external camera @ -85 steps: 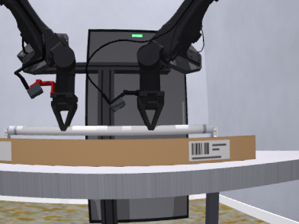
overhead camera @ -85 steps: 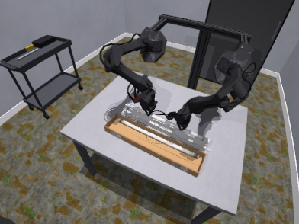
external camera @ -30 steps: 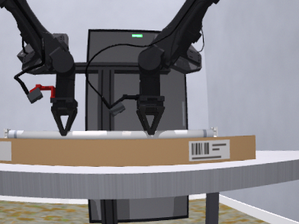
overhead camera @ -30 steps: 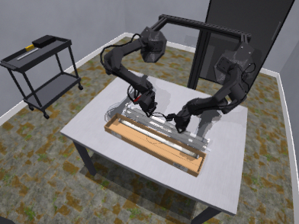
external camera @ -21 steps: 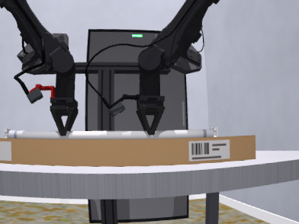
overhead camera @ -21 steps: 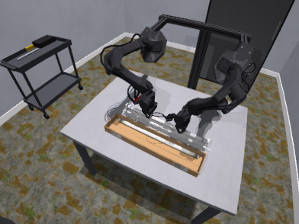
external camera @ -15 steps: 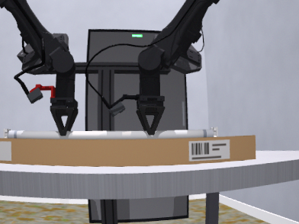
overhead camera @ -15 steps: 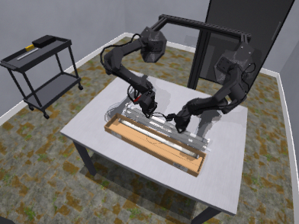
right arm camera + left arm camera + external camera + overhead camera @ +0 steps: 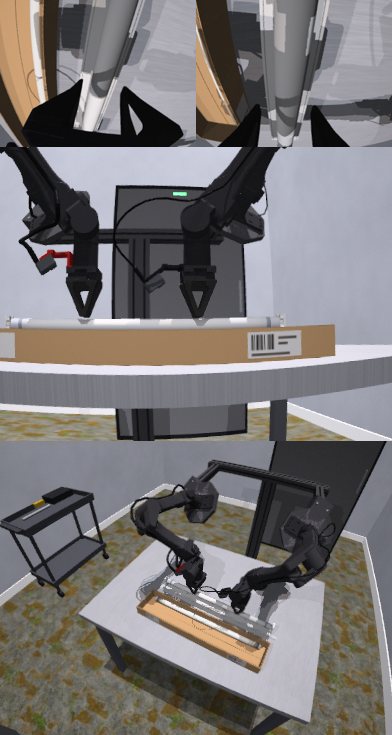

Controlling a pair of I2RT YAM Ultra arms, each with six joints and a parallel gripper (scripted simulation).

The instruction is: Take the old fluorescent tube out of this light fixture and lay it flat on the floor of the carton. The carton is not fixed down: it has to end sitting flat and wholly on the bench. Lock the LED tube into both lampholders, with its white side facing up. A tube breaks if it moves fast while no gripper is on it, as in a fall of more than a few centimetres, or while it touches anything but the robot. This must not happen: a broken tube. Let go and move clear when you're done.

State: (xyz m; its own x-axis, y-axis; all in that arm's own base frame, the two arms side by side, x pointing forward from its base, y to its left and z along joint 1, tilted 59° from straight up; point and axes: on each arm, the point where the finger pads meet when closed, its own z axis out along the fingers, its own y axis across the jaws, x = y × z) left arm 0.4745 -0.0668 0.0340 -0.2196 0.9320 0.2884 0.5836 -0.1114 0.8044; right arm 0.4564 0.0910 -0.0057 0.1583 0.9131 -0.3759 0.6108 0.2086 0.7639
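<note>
Now: left hand 120 mm to the left of the LED tube, 20 mm above it and 10 mm past it. From my left hand the other things lie so: light fixture (120 mm to the right, 40 mm below, 10 mm behind); then carton (140 mm ahead, 130 mm to the right, 60 mm below); then old fluorescent tube (130 mm to the right, 90 mm ahead, 70 mm below).
Now: the LED tube 10 mm ahead of my right hand, 120 mm to the left of it and 30 mm below it. The rest, counted from my right hand: light fixture: 10 mm ahead, 120 mm to the left, 40 mm below; carton: 160 mm ahead, 110 mm to the left, 60 mm below; old fluorescent tube: 110 mm ahead, 110 mm to the left, 70 mm below.
</note>
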